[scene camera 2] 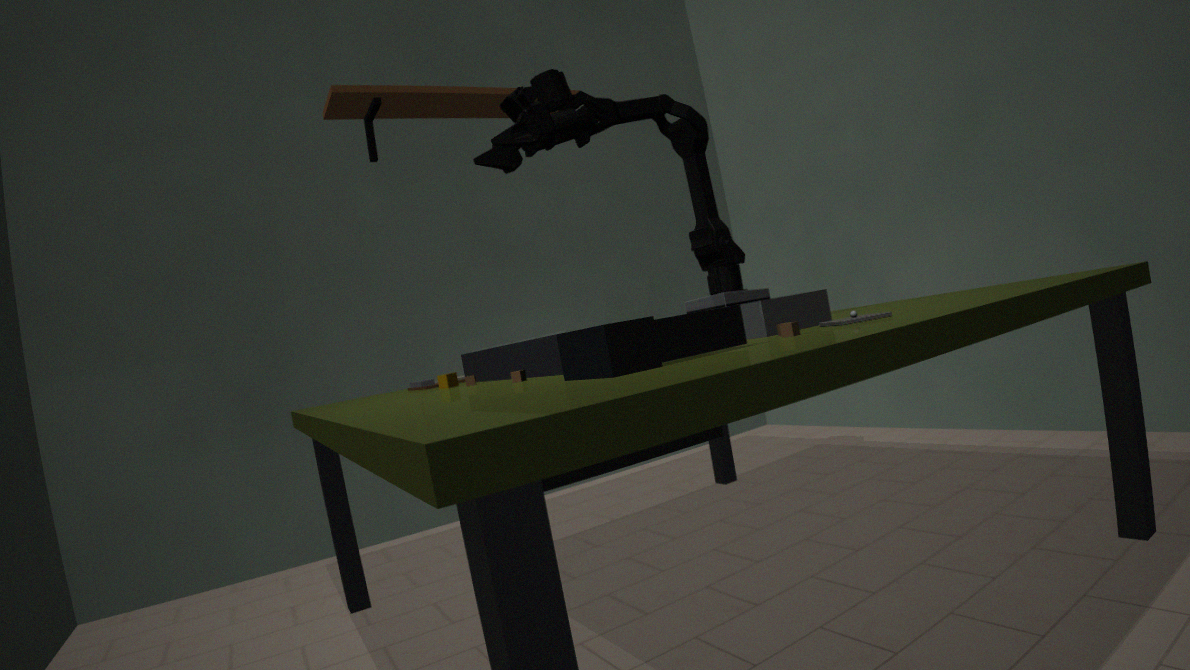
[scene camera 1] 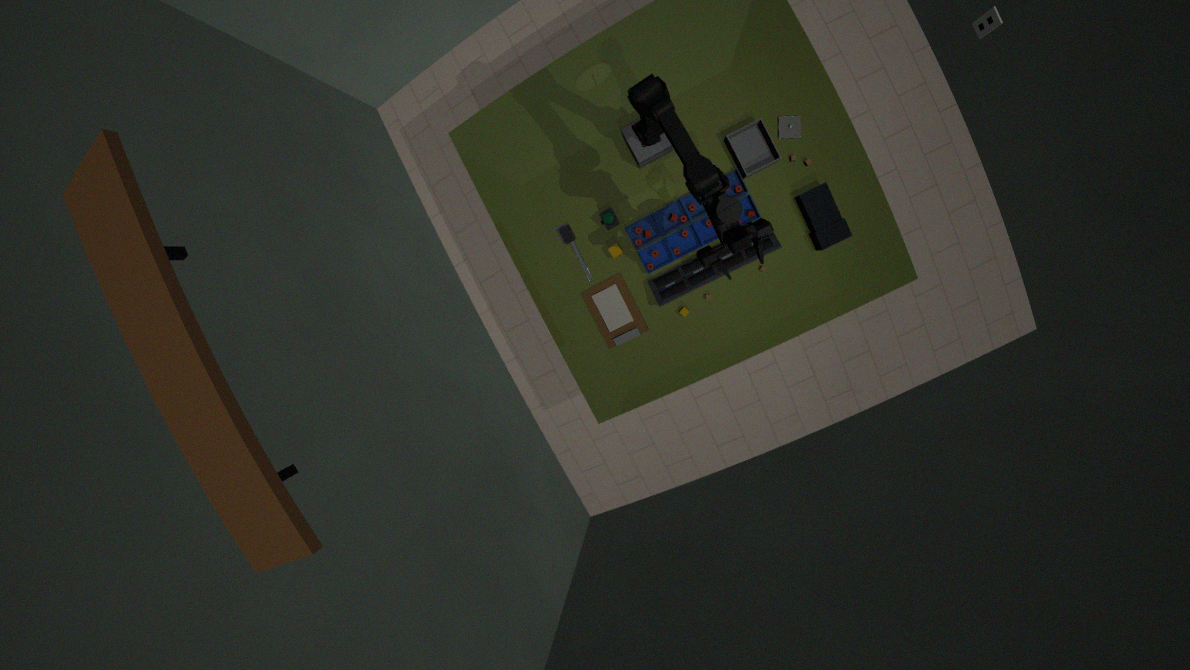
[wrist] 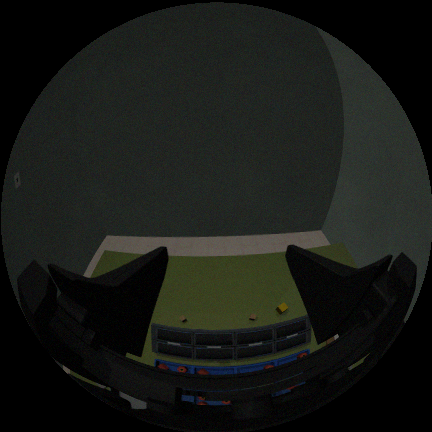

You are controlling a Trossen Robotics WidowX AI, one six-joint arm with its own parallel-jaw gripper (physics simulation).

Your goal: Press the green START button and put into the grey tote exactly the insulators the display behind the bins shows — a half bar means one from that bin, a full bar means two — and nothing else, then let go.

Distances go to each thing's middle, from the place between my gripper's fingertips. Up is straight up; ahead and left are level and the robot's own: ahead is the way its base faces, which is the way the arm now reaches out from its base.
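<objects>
You'd find my hand 3 cm past the display [scene camera 2: 539,357], 3 cm to the left of it and 36 cm above it. There's a grey tote [scene camera 2: 760,318] too, and that's 21 cm to the left of my hand, 36 cm behind it and 37 cm below it. The dark box [scene camera 2: 611,350] is a bit behind my hand, a long way to the left of it and a long way below it.
</objects>
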